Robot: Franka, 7 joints.
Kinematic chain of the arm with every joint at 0, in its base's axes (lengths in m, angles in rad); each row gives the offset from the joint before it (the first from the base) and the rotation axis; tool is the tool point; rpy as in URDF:
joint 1: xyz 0 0 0.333 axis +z
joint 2: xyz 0 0 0 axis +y
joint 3: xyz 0 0 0.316 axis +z
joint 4: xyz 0.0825 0 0 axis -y
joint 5: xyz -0.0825 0 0.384 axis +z
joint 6: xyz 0 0 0 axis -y
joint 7: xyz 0.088 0 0 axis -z
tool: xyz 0 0 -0.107 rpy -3.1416 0 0
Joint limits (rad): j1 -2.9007..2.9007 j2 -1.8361..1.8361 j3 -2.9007..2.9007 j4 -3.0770..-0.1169 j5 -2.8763..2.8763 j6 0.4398..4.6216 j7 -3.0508..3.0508
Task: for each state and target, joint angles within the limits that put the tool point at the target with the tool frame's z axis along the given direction. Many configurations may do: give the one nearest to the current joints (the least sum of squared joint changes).
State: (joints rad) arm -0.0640 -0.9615 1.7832 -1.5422 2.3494 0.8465 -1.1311
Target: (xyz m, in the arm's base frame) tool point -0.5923 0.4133 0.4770 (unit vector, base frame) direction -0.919 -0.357 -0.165
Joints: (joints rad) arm 0.2273 -1.0570 1.6450 -1.5588 2.4541 1.4858 -1.1311
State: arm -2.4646 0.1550 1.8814 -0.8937 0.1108 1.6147 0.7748
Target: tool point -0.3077 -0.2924 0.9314 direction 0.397 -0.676 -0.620
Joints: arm -2.8304 0.5301 1.5594 -0.1243 -0.1855 1.0219 0.7748
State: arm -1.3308 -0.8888 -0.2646 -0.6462 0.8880 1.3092 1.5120
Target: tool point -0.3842 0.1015 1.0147 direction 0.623 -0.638 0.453
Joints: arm -0.9091 -0.9024 -0.7855 -0.7752 0.7948 1.6732 1.5120
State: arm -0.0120 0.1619 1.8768 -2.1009 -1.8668 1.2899 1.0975
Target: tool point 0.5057 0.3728 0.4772 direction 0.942 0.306 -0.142
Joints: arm -0.6561 0.7448 1.5416 -1.9286 -2.4191 2.3216 1.0975
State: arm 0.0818 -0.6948 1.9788 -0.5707 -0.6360 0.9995 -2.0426
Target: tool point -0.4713 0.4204 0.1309 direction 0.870 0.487 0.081
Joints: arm -0.0221 -1.1942 2.4295 -1.4404 -0.6944 1.5050 -2.0426
